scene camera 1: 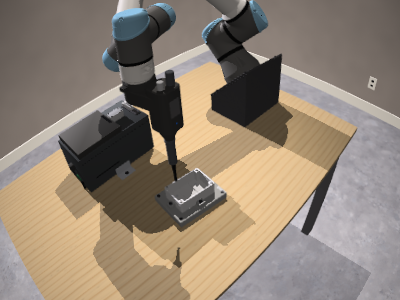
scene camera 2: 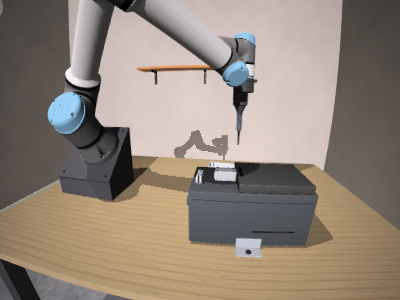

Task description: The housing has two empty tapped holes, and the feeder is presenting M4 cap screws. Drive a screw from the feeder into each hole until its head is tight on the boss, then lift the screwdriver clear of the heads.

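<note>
The light grey open-topped housing sits on a dark grey base plate in scene camera 1. Small round spots show at its corners; whether they are screw heads or empty holes is too small to tell. In scene camera 2 the feeder hides most of it. The dark feeder stands beside it, with light metal parts on top. My screwdriver points straight down. Its tip is in the air above the housing's height, appearing near its back left edge in scene camera 1. Whether a screw is on the tip cannot be seen.
A dark angled pedestal carries the arm's base at the table's far side. A small metal bracket sits at the feeder's lower front. An orange shelf hangs on the wall.
</note>
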